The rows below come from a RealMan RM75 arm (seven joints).
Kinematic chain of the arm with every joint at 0, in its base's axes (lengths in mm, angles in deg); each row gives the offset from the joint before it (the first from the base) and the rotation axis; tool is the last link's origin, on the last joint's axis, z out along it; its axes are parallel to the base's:
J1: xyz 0 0 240.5 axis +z
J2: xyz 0 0 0 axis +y
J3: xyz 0 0 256 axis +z
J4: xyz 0 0 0 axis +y
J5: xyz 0 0 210 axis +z
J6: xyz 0 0 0 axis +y
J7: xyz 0 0 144 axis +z
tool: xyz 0 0 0
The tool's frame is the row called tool.
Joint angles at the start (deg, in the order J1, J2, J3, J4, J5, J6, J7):
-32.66 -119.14 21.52 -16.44 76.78 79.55 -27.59
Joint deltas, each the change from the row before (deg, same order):
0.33 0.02 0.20 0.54 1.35 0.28 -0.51
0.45 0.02 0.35 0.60 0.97 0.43 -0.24
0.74 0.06 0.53 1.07 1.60 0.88 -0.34
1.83 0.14 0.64 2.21 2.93 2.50 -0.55
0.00 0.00 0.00 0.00 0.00 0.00 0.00
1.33 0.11 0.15 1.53 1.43 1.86 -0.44
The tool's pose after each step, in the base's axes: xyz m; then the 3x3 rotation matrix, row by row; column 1 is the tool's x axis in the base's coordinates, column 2 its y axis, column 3 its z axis. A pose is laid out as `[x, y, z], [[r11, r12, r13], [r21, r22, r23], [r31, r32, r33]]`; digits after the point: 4 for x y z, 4 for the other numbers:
[-0.2653, 0.3044, -0.0726], [[0.4217, 0.7973, 0.4319], [0.1060, -0.5164, 0.8498], [0.9005, -0.3126, -0.3023]]
[-0.2665, 0.3019, -0.0723], [[0.4304, 0.7874, 0.4414], [0.1062, -0.5298, 0.8415], [0.8964, -0.3153, -0.3116]]
[-0.2683, 0.2980, -0.0710], [[0.4450, 0.7692, 0.4585], [0.1026, -0.5524, 0.8272], [0.8896, -0.3211, -0.3248]]
[-0.2729, 0.2888, -0.0661], [[0.4653, 0.7359, 0.4918], [0.0842, -0.5899, 0.8031], [0.8811, -0.3323, -0.3365]]
[-0.2729, 0.2888, -0.0661], [[0.4653, 0.7359, 0.4918], [0.0842, -0.5899, 0.8031], [0.8811, -0.3323, -0.3365]]
[-0.2768, 0.2831, -0.0611], [[0.4717, 0.7198, 0.5093], [0.0672, -0.6052, 0.7932], [0.8792, -0.3400, -0.3338]]

